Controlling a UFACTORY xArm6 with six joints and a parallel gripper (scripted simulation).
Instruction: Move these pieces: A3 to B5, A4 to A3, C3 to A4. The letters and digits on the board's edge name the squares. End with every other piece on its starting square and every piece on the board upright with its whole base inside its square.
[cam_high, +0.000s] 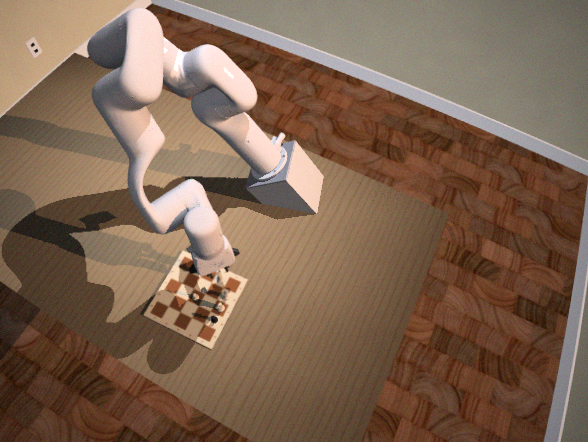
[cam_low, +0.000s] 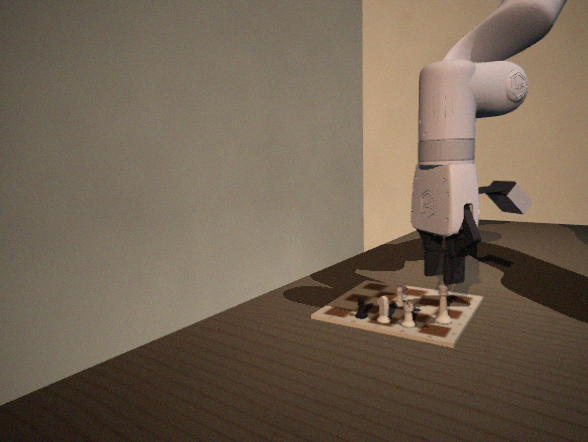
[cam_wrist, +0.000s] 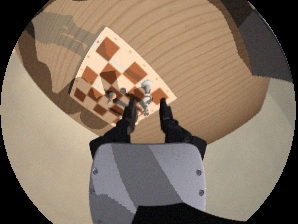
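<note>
The white king is 5 cm below my hand. Also, from my hand: white bishop: 8 cm ahead, 7 cm below, 5 cm to the left; white pawn: 8 cm ahead, 7 cm below, 3 cm to the right; white rook: 7 cm below, 4 cm to the left, 4 cm ahead.
</note>
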